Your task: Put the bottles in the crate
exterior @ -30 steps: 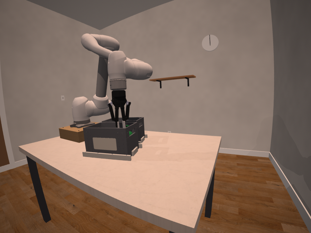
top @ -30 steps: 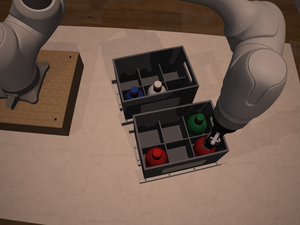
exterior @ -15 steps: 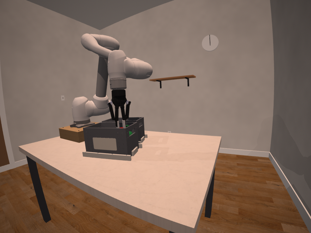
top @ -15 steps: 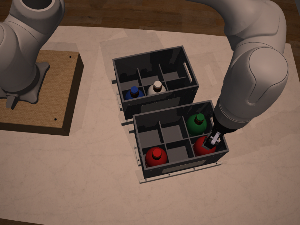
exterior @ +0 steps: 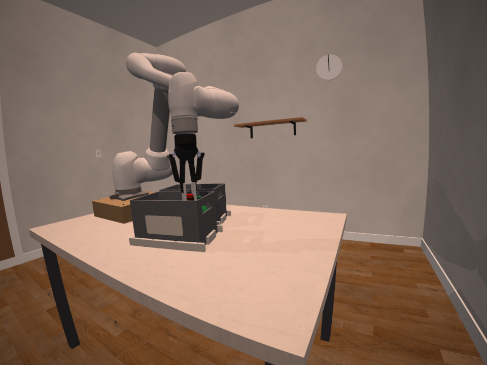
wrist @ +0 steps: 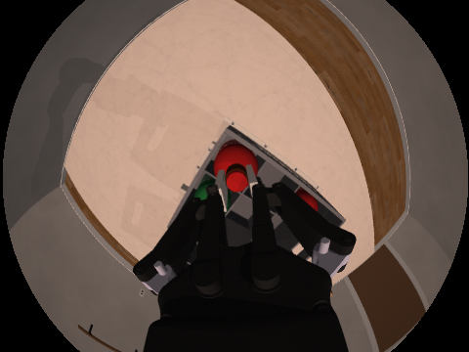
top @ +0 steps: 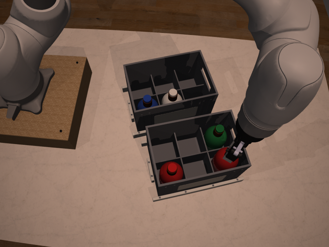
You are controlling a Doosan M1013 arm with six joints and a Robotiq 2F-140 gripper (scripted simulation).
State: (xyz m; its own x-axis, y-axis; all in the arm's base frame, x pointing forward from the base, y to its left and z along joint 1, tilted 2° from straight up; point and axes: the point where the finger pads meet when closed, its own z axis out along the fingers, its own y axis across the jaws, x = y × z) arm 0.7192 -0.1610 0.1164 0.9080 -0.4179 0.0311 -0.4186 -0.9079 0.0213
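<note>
The green bottle is 30 mm behind my hand, 80 mm to the left of it and 110 mm below it. Also, from my hand: blue bottle 270 mm behind, 150 mm to the left, 110 mm below; then pick list 270 mm behind, 360 mm to the left, 200 mm below; then white bottle 190 mm behind, 190 mm to the left, 110 mm below.
</note>
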